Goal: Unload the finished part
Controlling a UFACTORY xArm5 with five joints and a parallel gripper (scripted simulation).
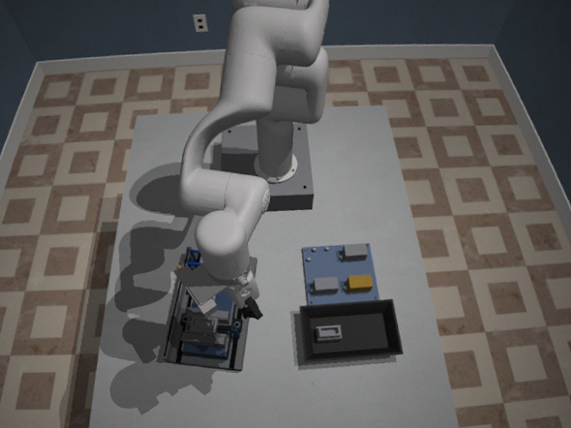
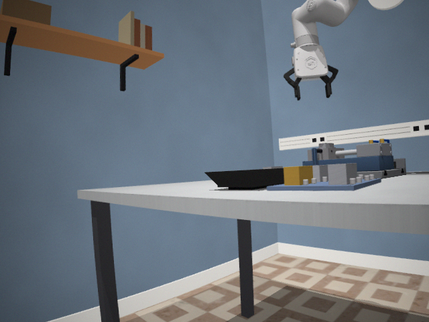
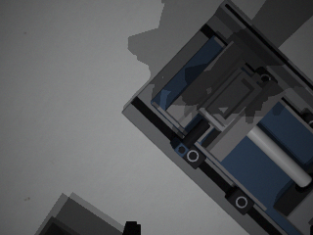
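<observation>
Right now the blue vise is 6 cm behind my hand, 8 cm to the right of it and 22 cm below it. The rest, counted from my hand: plain grey block: 9 cm behind, 21 cm to the left, 23 cm below; then yellow block: 9 cm behind, 30 cm to the left, 23 cm below; then blue fixture plate: 13 cm behind, 26 cm to the left, 26 cm below.
</observation>
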